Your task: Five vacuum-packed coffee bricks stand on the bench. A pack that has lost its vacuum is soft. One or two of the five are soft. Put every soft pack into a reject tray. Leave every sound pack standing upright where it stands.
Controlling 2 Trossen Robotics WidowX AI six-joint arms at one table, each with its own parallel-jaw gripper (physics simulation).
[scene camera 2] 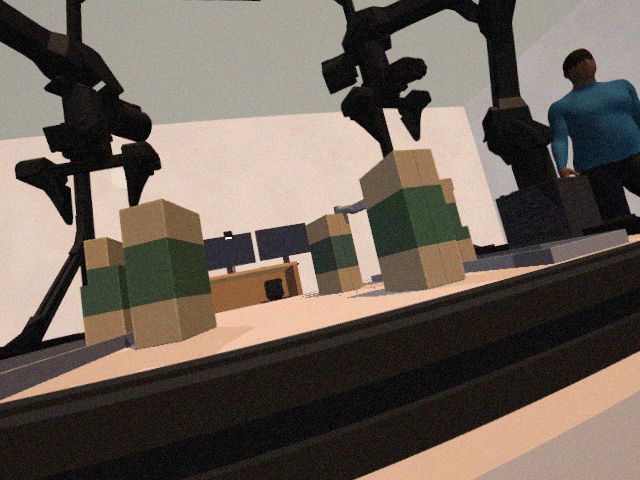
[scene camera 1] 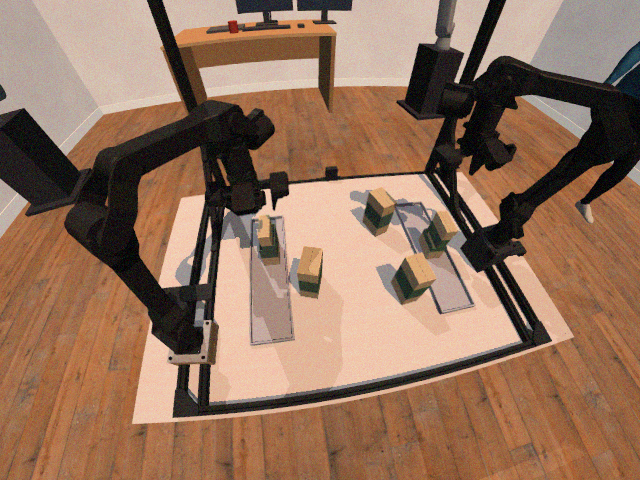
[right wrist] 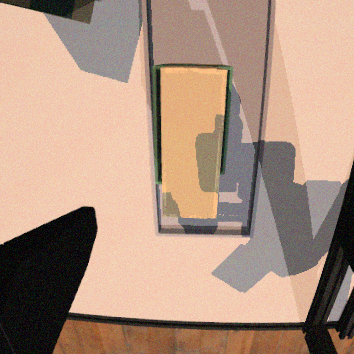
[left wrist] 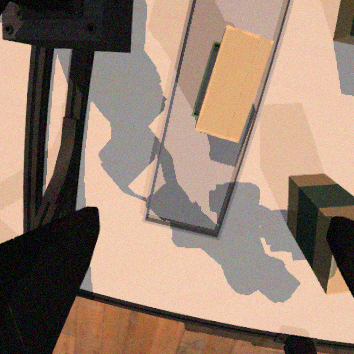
Labels:
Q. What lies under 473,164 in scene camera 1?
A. My left gripper.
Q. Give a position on a tray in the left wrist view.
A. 195,171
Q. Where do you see a tray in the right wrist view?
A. At 236,40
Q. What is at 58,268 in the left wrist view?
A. My left gripper.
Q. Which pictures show my left gripper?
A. Scene camera 2, scene camera 1 and the left wrist view only.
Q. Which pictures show my right gripper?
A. Scene camera 2, scene camera 1 and the right wrist view only.

